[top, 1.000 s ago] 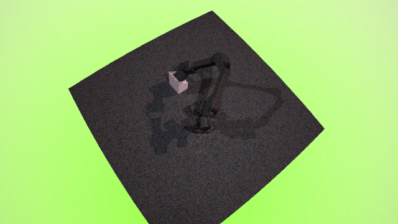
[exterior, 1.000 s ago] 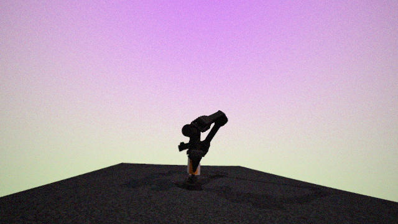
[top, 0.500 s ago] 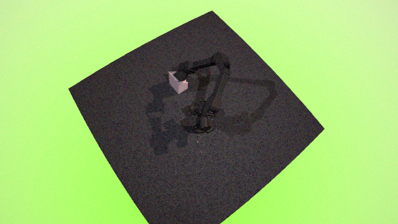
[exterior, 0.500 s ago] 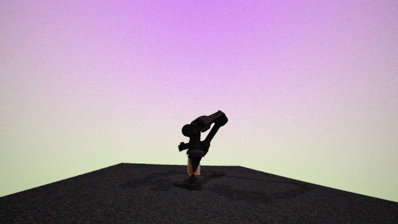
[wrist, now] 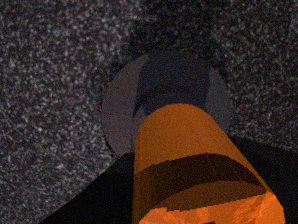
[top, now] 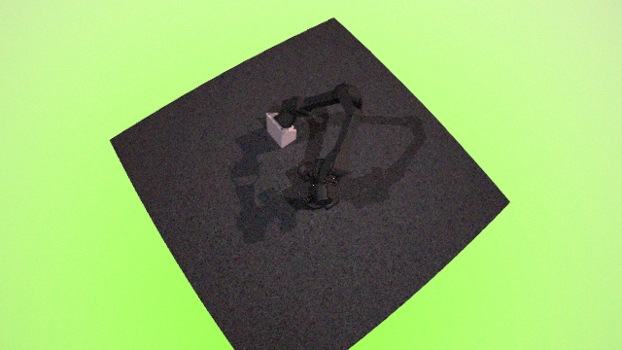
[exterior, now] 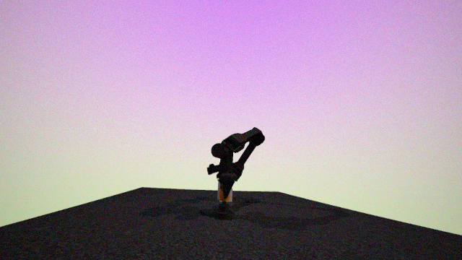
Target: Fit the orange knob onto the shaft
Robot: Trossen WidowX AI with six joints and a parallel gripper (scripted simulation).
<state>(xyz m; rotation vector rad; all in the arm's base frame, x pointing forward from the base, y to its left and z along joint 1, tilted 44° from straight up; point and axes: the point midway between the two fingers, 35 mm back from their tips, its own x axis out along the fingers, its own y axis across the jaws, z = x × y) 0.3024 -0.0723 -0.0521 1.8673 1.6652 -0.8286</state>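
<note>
Now: the orange knob 20 mm above my gripper tip. The rest, counted from my gripper tip: round pedestal: 40 mm below.
</note>
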